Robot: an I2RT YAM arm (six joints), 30 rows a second.
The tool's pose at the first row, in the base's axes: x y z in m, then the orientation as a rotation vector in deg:
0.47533 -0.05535 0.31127 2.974 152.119 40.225
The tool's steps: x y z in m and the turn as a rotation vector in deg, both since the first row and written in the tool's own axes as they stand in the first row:
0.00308 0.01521 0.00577 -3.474 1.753 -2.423
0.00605 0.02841 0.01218 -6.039 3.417 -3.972
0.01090 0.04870 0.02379 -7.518 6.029 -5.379
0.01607 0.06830 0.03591 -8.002 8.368 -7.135
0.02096 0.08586 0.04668 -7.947 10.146 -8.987
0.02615 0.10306 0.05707 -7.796 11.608 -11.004
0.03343 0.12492 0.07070 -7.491 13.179 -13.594
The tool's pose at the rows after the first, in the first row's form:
0.47373 -0.03895 0.31289 -1.822 152.043 44.394
0.47260 -0.02402 0.31307 -5.212 152.238 47.626
0.47127 -0.00022 0.31184 -8.519 153.711 49.699
0.46988 0.02327 0.30976 -11.968 155.233 50.260
0.46836 0.04430 0.30786 -15.207 156.409 49.916
0.46645 0.06488 0.30600 -18.535 157.241 49.287
0.46355 0.09133 0.30303 -22.669 158.001 48.227

